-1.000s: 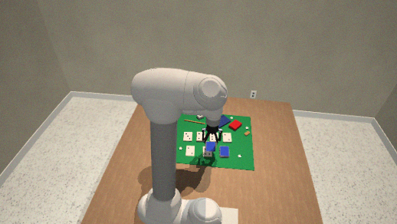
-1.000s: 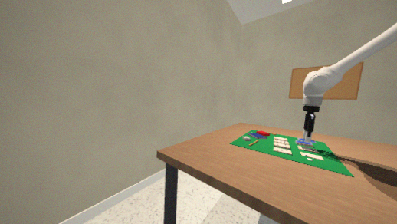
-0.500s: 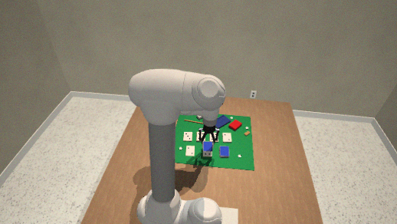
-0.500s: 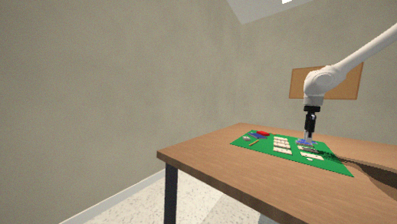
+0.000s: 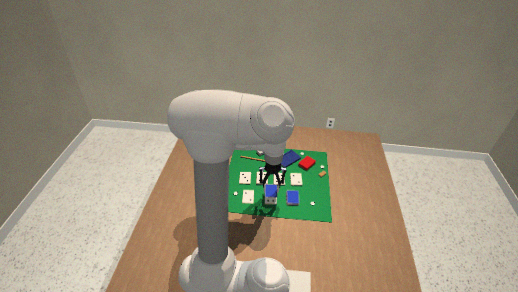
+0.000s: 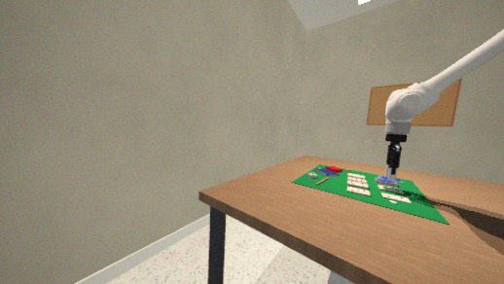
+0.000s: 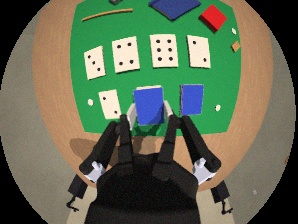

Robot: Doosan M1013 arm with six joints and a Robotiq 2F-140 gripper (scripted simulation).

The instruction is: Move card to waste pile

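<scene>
Now: hand 10 mm past the face-up card, 120 mm to the right of it and 80 mm above it. The rest, counted from my hand: green mat: 140 mm ahead, 30 mm to the right, 100 mm below; then red block: 280 mm ahead, 200 mm to the right, 70 mm below; then pencil: 290 mm ahead, 120 mm to the left, 80 mm below.
</scene>
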